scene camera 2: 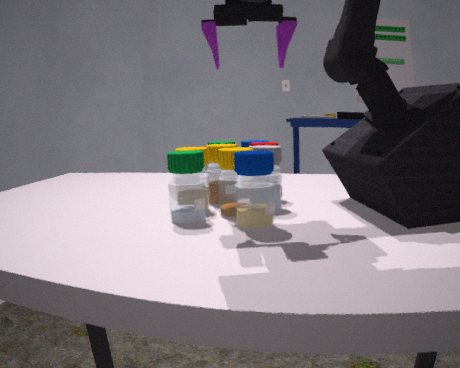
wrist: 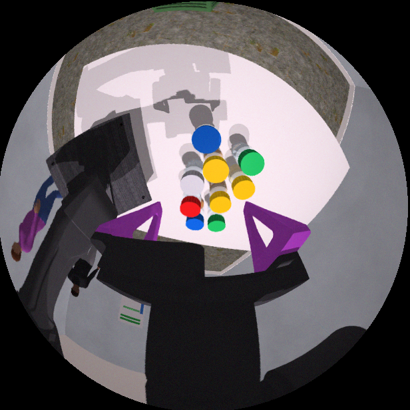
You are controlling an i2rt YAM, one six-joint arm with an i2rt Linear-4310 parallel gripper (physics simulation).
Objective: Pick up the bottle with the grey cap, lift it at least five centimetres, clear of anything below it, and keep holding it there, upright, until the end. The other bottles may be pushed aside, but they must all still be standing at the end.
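Places are measured from the arm's base along level axes (x right, y down, z ahead), in centimetres.
Where they show: gripper, fingertip midpoint: [scene camera 2: 249,67]; arm's base, link origin: [scene camera 2: 393,117].
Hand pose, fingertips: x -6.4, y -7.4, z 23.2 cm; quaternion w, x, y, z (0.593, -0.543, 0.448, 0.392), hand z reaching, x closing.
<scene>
Each offset is from my fingertips to the top centre of the thing. "spot": to the spot under its first point. Level surfaces: height alone.
The bottle with the grey cap {spot: dx +4.3, dy +13.6, dz -3.3 cm} [scene camera 2: 277,153] [wrist: 192,184] stands upright in the cluster; in the scene view it is mostly hidden behind a bottle with a blue cap {dx -4.7, dy +12.6, dz -1.0 cm} [scene camera 2: 254,163] [wrist: 206,139]. In the wrist view its cap lies between that blue cap and a red cap [wrist: 190,206], with a yellow cap [wrist: 215,169] close on its right. My gripper [scene camera 2: 249,67] [wrist: 202,205] is open and empty, well above the bottles. Bottles with a green cap {dx -3.3, dy +12.6, dz +9.5 cm} [scene camera 2: 185,162] [wrist: 251,163] and further yellow caps [wrist: 243,187] [wrist: 220,202] also stand in the cluster.
A smaller-looking blue cap [wrist: 194,222] and green cap [wrist: 216,223] are at the far end of the cluster. The bottles stand on a round-edged white table {dy +23.1 cm} [scene camera 2: 100,225] [wrist: 290,130]. The dark arm base [scene camera 2: 400,160] [wrist: 125,160] stands beside them. A blue bench [scene camera 2: 325,122] is behind.
</scene>
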